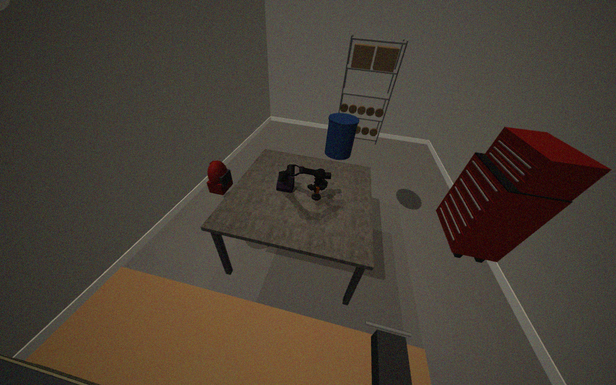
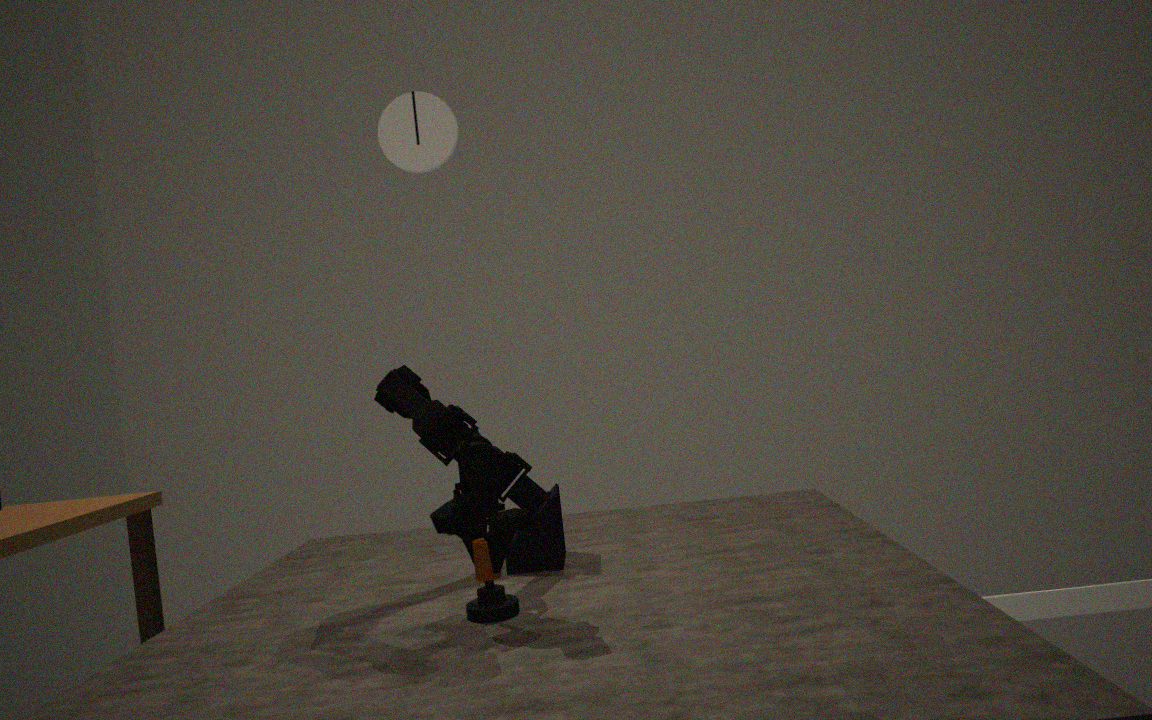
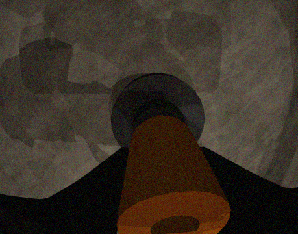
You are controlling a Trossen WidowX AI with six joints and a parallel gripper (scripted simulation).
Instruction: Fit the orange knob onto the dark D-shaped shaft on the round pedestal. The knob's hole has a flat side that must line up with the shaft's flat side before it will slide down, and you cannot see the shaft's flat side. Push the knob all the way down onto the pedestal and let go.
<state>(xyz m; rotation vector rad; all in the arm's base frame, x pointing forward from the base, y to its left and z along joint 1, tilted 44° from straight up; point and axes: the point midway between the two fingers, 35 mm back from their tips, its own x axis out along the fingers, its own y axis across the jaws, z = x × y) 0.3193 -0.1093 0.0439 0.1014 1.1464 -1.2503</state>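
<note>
Right now the orange knob is 20 mm above my gripper tip. Round my gripper tip: dark round pedestal: 40 mm below.
</note>
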